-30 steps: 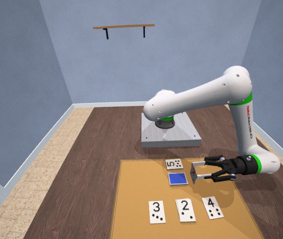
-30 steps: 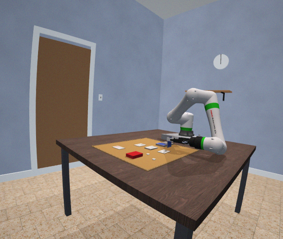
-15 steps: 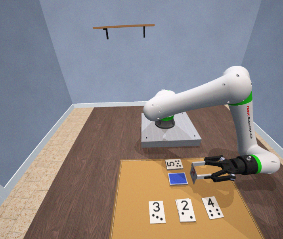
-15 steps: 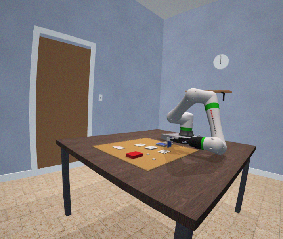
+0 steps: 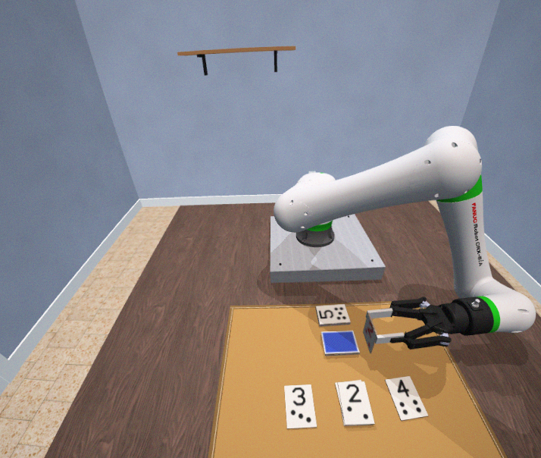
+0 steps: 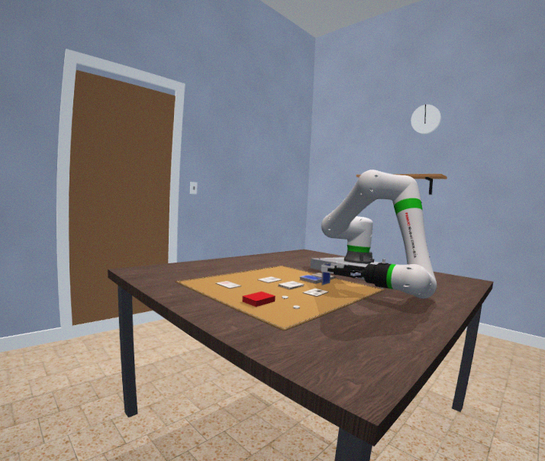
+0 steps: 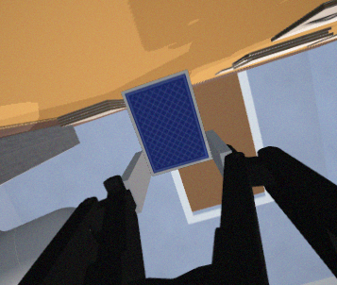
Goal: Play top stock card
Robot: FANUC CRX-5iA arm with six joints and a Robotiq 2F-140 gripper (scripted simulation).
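Right now my hand is 30 mm to the left of the card and 30 mm above it. From my hand the other things lie so: tan card cloth (190 mm ahead, 110 mm to the right, 90 mm below); red box (400 mm ahead, 30 mm to the right, 70 mm below).
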